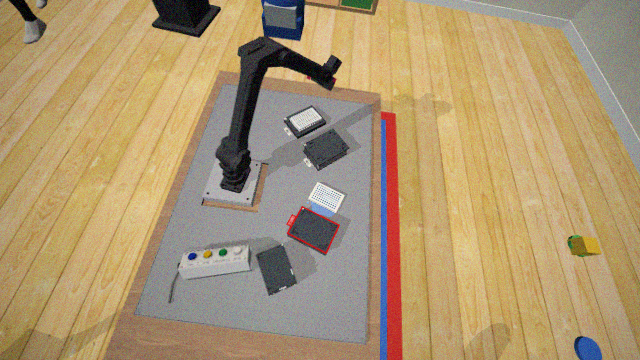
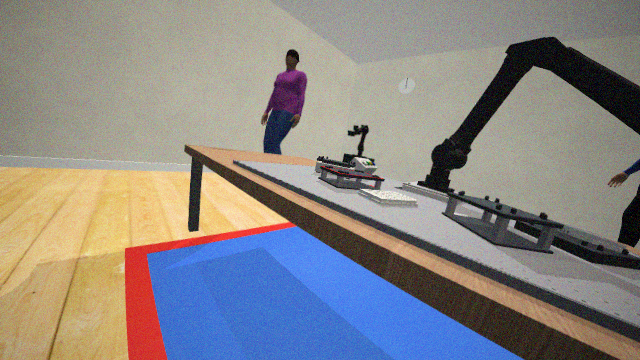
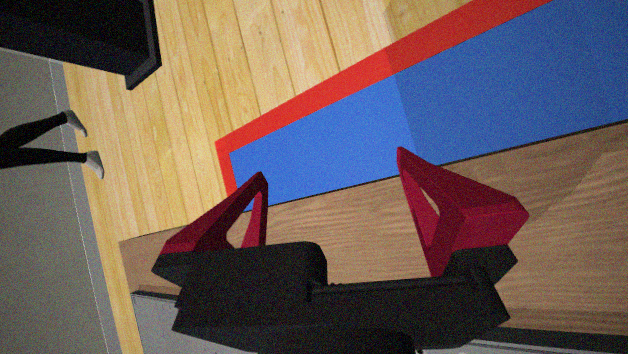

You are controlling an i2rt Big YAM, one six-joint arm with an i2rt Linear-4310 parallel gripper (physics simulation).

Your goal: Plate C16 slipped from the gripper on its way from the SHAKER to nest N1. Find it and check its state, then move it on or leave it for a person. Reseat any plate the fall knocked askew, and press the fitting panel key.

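Where they show: gripper, fingertip midpoint: (image 3: 327,166); arm's base, origin of the base link: (image 1: 236,178) (image 2: 435,188).
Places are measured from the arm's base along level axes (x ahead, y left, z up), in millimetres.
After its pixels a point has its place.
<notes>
My gripper (image 1: 321,79) {x 182, y 676, z -17 mm} (image 3: 327,166) {x 182, y 676, z -17 mm} is open and empty, its red fingers wide apart, over the table's far end. A white well plate (image 1: 326,196) {x 375, y 28, z -11 mm} (image 2: 388,196) {x 396, y 40, z -11 mm} lies flat on the grey mat, beside a red-edged stand (image 1: 313,230) {x 359, y -128, z 15 mm} (image 2: 352,173) {x 379, y -102, z 15 mm}, partly over a blue patch (image 1: 321,209) {x 368, y -27, z -24 mm}. Another white plate (image 1: 306,119) {x 196, y 362, z 18 mm} sits in a dark nest (image 1: 300,134) {x 189, y 288, z -4 mm}. A raised dark stand (image 1: 326,148) {x 322, y 228, z 29 mm} (image 2: 505,209) {x 352, y 257, z 29 mm} stands between those plates with a bare top. The panel (image 1: 215,268) {x 78, y -344, z 42 mm} (image 2: 364,165) {x 153, y -247, z 32 mm} has blue, yellow, green and white keys. Labels are unreadable.
A dark flat-topped fixture (image 1: 276,269) {x 272, y -295, z 30 mm} stands beside the panel. The arm's base plate (image 1: 212,187) {x -71, y -66, z 4 mm} is at the mat's left side. A blue floor strip with a red border (image 1: 392,225) (image 2: 142,300) (image 3: 310,97) runs along the table. A person (image 2: 288,95) stands beyond the table.
</notes>
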